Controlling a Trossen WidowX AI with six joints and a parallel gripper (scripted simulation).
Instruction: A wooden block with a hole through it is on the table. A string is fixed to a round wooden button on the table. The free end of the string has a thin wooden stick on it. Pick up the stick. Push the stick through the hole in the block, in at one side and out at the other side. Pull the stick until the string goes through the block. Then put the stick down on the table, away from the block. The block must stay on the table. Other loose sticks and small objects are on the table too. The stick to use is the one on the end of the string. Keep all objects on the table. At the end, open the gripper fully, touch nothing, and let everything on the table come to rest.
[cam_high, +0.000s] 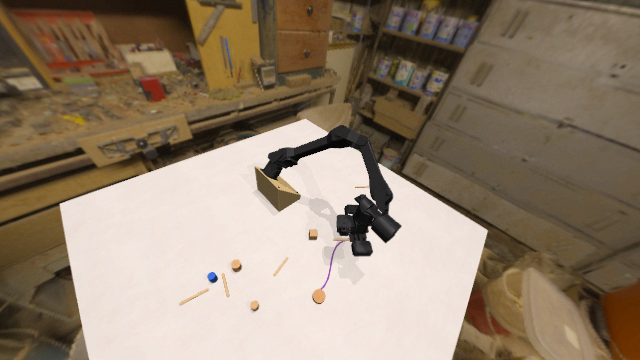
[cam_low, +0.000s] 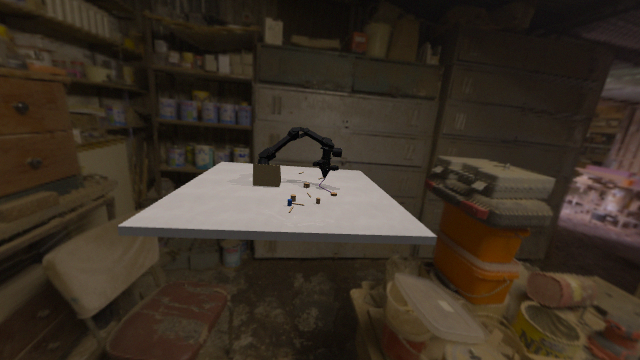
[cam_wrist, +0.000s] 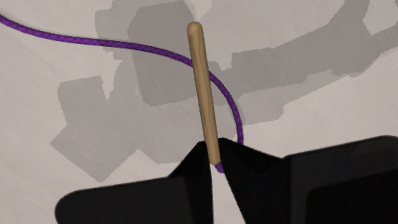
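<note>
Right now my gripper tip is 120 mm past the small wooden block, 80 mm to the left of it and 40 mm above it. Also, from my gripper tip: round wooden button 60 mm ahead, 200 mm to the right, 50 mm below; thin wooden stick 10 mm behind, 10 mm to the right; blue cylinder 190 mm behind, 440 mm to the right, 40 mm below.
</note>
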